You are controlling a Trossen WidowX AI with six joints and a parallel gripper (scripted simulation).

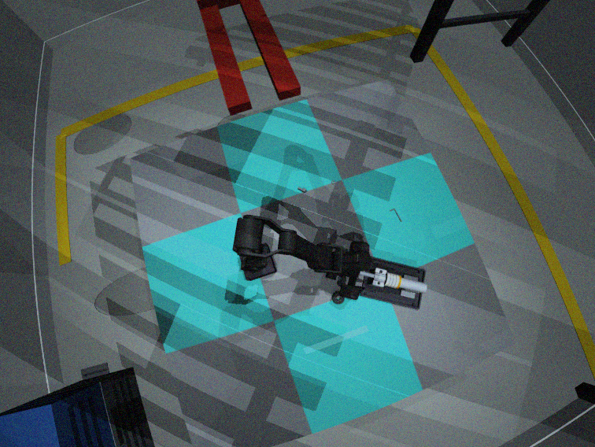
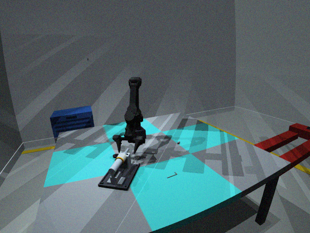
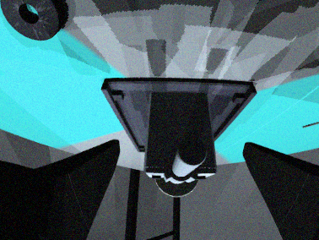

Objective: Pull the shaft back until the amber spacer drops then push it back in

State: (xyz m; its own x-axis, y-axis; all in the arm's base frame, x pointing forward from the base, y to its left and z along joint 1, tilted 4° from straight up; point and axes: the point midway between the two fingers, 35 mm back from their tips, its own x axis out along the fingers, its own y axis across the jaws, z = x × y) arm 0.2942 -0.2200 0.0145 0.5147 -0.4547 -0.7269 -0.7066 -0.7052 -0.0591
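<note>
My gripper tip is 4 cm to the left of the thin grey shaft, 4 cm short of it and 1 cm below it. Round my gripper tip: amber spacer: 8 cm to the right, 8 cm ahead, 1 cm above; then hex key: 25 cm ahead, 14 cm to the left, 7 cm below; then dark ring: 12 cm behind, 6 cm below, 2 cm to the right.
</note>
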